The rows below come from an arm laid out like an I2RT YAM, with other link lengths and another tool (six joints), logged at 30 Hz.
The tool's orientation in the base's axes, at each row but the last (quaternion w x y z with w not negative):
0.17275, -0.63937, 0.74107, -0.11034
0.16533, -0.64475, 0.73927, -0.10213
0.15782, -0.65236, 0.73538, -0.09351
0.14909, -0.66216, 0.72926, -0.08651
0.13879, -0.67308, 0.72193, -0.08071
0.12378, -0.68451, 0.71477, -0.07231
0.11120, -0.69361, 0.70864, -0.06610
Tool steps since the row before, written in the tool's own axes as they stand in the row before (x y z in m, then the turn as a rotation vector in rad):
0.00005, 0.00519, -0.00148, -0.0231, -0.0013, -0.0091
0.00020, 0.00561, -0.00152, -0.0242, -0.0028, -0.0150
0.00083, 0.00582, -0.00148, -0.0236, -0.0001, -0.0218
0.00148, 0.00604, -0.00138, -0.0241, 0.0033, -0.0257
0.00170, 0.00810, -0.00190, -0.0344, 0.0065, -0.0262
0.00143, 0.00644, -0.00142, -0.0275, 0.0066, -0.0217
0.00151, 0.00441, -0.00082, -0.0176, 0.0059, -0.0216
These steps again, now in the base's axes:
-0.00531, 0.00069, -0.00065, 0.0004, 0.0220, 0.0115
-0.00575, 0.00054, -0.00066, -0.0003, 0.0225, 0.0176
-0.00602, -0.00016, -0.00071, -0.0053, 0.0218, 0.0230
-0.00625, -0.00091, -0.00081, -0.0097, 0.0224, 0.0256
-0.00837, -0.00117, -0.00081, -0.0124, 0.0329, 0.0260
-0.00662, -0.00118, -0.00051, -0.0114, 0.0263, 0.0212
-0.00449, -0.00143, -0.00040, -0.0109, 0.0164, 0.0206

